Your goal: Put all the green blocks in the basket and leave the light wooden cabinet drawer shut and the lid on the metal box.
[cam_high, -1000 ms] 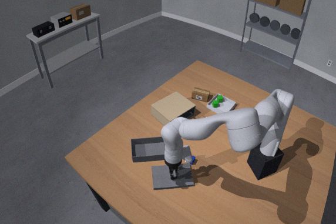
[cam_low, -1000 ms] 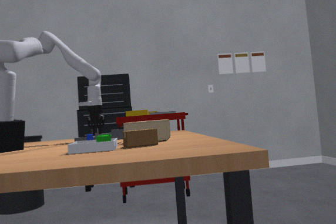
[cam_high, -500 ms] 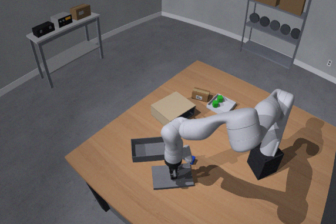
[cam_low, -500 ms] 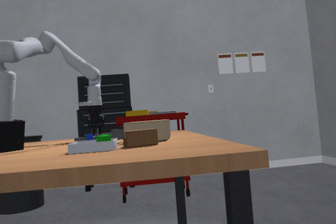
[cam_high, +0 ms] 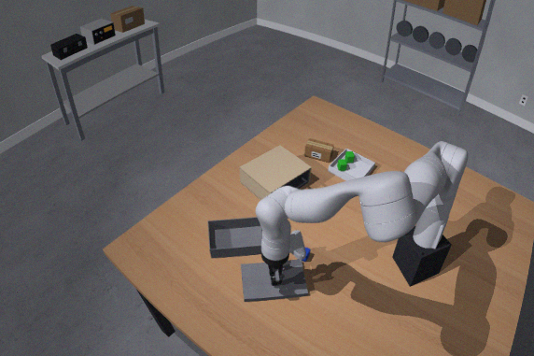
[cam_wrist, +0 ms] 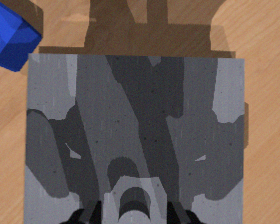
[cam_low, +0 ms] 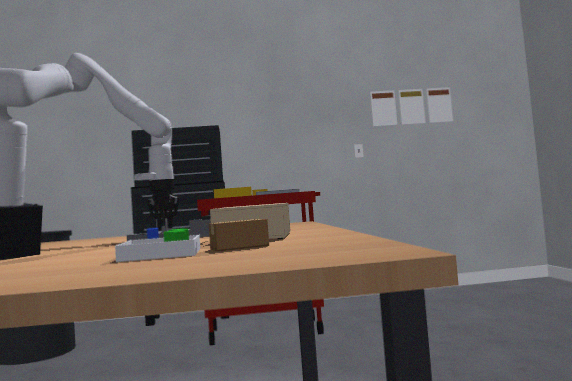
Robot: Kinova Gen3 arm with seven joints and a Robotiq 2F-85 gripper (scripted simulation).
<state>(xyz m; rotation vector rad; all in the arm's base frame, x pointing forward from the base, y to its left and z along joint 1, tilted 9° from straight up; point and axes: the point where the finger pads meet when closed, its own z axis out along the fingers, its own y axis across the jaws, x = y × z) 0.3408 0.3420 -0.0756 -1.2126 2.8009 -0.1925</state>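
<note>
My gripper is now 3 cm above the grey lid. From my hand the other things lie so: drawer 25 cm ahead, 34 cm to the right; then metal box 19 cm ahead, 4 cm to the right, 1 cm below; then light wooden cabinet 27 cm ahead, 34 cm to the right.
</note>
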